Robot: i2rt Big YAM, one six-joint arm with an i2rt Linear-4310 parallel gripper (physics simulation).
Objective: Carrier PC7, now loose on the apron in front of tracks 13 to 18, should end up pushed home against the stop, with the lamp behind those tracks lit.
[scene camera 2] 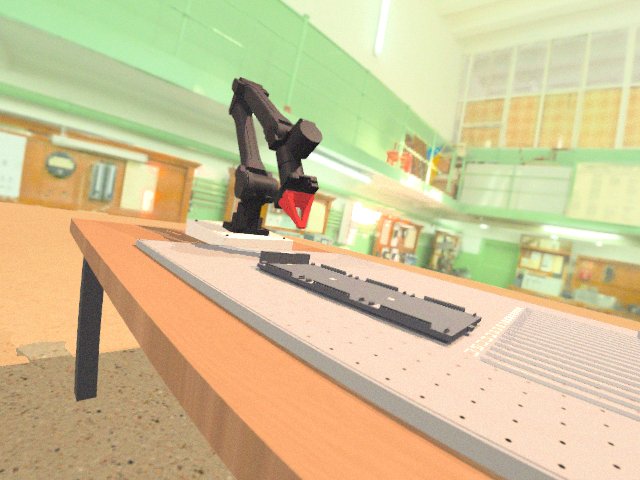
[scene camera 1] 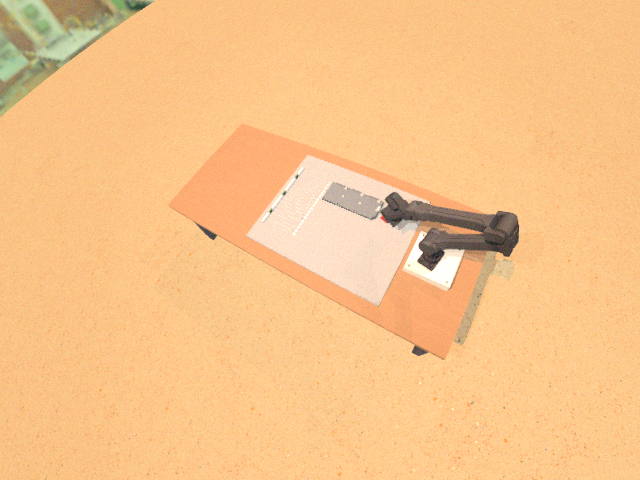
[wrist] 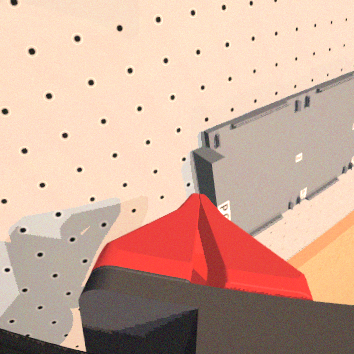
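Pixels of known places: gripper, fingertip midpoint: (scene camera 2: 301, 228) (scene camera 1: 381, 217) (wrist: 195, 204); arm's base, origin of the base link: (scene camera 2: 245, 231) (scene camera 1: 430, 257).
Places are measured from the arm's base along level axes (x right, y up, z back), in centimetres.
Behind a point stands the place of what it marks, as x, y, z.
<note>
Carrier PC7 (scene camera 1: 348, 198) {3.4, -1.8, -54.2} (scene camera 2: 392, 302) {4.0, -1.8, -58.7} (wrist: 270, 155) {3.6, -1.8, -43.0} is a long dark grey tray lying flat. One end is close to the number strip of the tracks (scene camera 2: 578, 351) {-9.7, -2.7, -76.8}. Its other end has a raised wall (scene camera 2: 284, 258) {7.8, -0.8, -37.3} (wrist: 205, 172) {2.9, -0.8, -35.1}, nearest the arm. My red gripper (scene camera 2: 301, 226) {1.0, 4.6, -30.7} (wrist: 195, 204) {1.0, 4.6, -30.7} is shut and empty, pointing down. In scene camera 2 it hangs above the board near that raised end; in the wrist view its tips overlap the wall's lower part and partly hide the PC label. In scene camera 1 the arm hides the fingertips. No lit lamp can be made out.
The perforated pale board (scene camera 1: 336, 258) {-28.0, -2.9, -36.5} (scene camera 2: 330, 330) {17.0, -2.8, -62.4} (wrist: 125, 50) {-5.6, -2.8, -30.3} lies on the wooden table (scene camera 1: 222, 165) {-24.2, -4.1, -139.2}. A white segmented bar (scene camera 1: 276, 203) {-24.0, -1.4, -84.5} with small dark pieces stands behind the tracks. The arm's white base plate (scene camera 1: 442, 277) {-5.6, 0.9, 9.7} is beside the board.
</note>
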